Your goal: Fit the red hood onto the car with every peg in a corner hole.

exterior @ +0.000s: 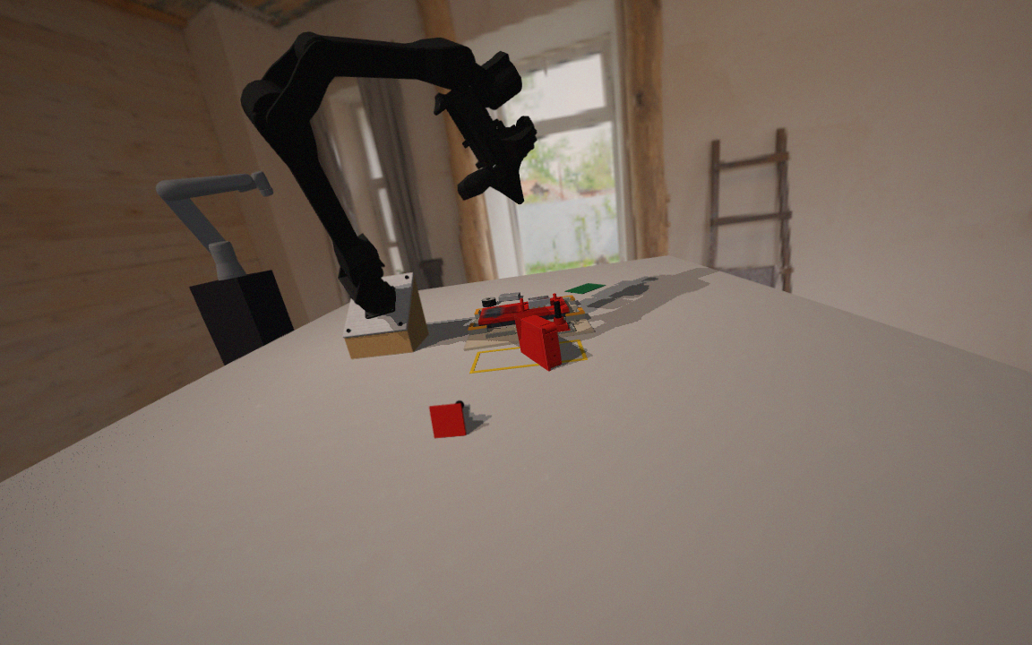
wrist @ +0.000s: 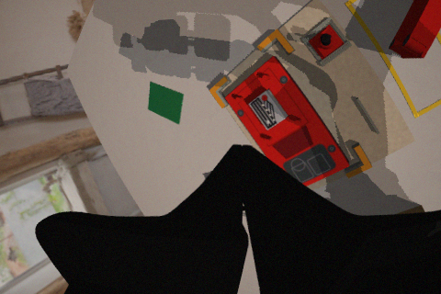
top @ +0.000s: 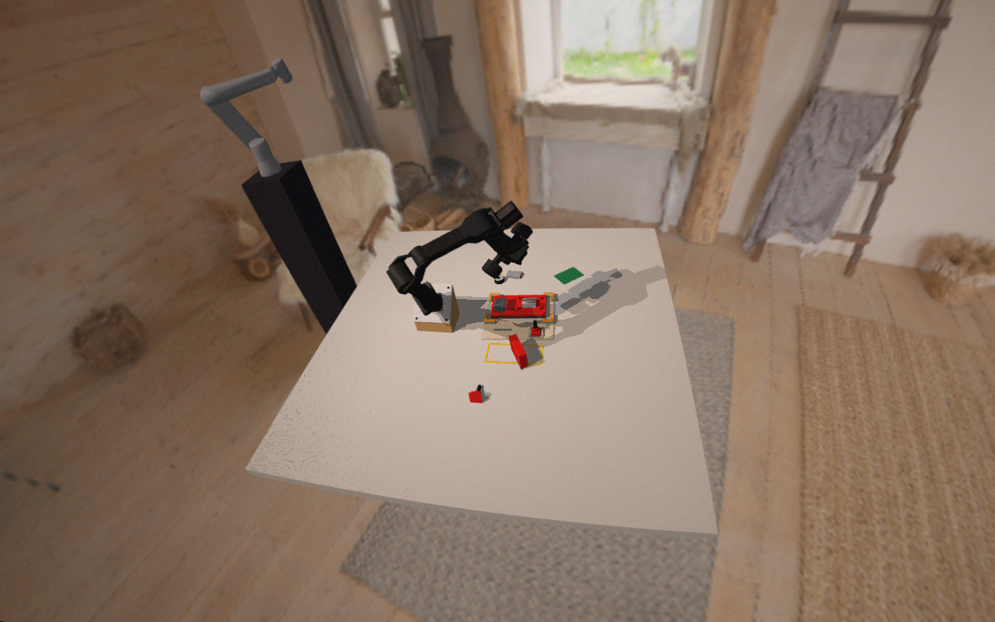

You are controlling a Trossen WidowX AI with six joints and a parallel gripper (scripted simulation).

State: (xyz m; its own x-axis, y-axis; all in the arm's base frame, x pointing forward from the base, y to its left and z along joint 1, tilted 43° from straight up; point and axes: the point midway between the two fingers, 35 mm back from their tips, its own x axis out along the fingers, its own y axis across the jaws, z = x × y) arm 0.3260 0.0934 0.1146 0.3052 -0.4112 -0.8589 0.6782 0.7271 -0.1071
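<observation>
Right now the red hood is 2 cm behind my gripper tip, 18 cm to the right of it and 22 cm below it. From my gripper tip the other things lie so: jig 2 cm behind, 3 cm to the left, 24 cm below; green patch 17 cm ahead, 25 cm to the left, 25 cm below.
</observation>
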